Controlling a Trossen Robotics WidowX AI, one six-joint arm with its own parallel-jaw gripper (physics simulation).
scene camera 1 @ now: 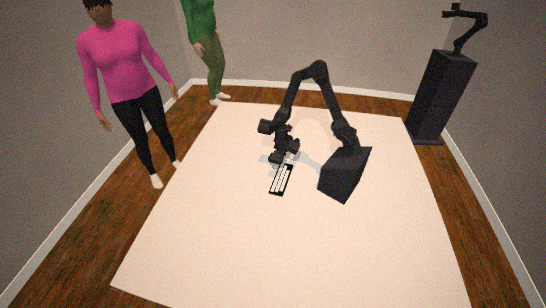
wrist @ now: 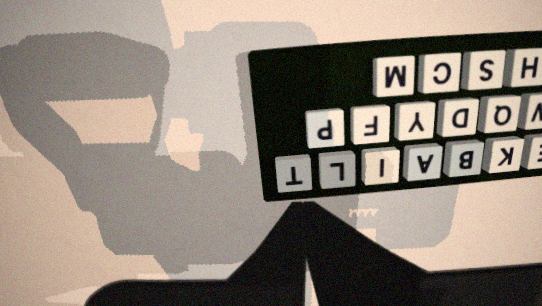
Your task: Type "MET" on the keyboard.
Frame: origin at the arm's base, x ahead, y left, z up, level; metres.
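Seen in the pictures: gripper, fingertip midpoint: [wrist: 302, 212]; arm's base, link origin: [scene camera 1: 354, 152].
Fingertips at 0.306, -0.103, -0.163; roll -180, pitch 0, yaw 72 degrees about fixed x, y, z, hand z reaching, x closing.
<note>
Offsets run from my fingertips to a thing's top centre, as dx, dy, dz. "*": to the spot under its first point. Level surfaces: height alone.
The black keyboard {-0.005, +0.087, -0.018} [scene camera 1: 281, 180] [wrist: 310, 75] lies flat on the pale table, with white keys whose letters read upside down in the wrist view. There the M key {-0.033, +0.051, -0.018} [wrist: 394, 76] is at the left end of the top row, and the T key {-0.008, +0.001, -0.018} [wrist: 293, 174] is at the left end of the bottom row, in shadow. Part of the E key {* +0.019, +0.106, -0.018} [wrist: 536, 153] shows at the right edge. My gripper [wrist: 302, 212] is shut with nothing between its fingers. Its tips show just below the keyboard's edge, beneath the T and L keys. Their height above the table is hard to tell.
The arm's dark base block [scene camera 1: 342, 172] stands right of the keyboard in the scene view. A person in pink [scene camera 1: 119, 60] and one in green [scene camera 1: 202, 22] stand beyond the table {dz -0.034} [scene camera 1: 300, 250]. A dark pedestal [scene camera 1: 440, 95] with another arm [scene camera 1: 470, 37] stands at the back right.
</note>
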